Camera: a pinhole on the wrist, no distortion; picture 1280 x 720 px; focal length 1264.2 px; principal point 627.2 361.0 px. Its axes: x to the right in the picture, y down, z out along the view. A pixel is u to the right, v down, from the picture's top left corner.
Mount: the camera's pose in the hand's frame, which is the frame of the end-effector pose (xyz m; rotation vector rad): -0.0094 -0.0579 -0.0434 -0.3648 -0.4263 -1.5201
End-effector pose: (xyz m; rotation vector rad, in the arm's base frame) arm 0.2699 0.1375 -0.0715 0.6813 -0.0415 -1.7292
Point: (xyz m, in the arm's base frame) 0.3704 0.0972 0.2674
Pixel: 277.2 74.4
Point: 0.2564 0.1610 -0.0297
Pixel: 476.9 43.5
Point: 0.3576 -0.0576 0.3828
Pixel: 396.1 383.4
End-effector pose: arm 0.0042 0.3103 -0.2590 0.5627 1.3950 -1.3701
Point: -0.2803 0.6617 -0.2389
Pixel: behind the camera
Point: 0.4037 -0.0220 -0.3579
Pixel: 409.2 568.1
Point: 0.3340 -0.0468 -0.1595
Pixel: 741.7 246.4
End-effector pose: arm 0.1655 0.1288 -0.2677 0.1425 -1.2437 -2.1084
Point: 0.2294 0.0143 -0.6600
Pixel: behind the camera
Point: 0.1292 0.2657 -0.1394
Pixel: 741.4 337.2
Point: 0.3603 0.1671 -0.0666
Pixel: outside the picture
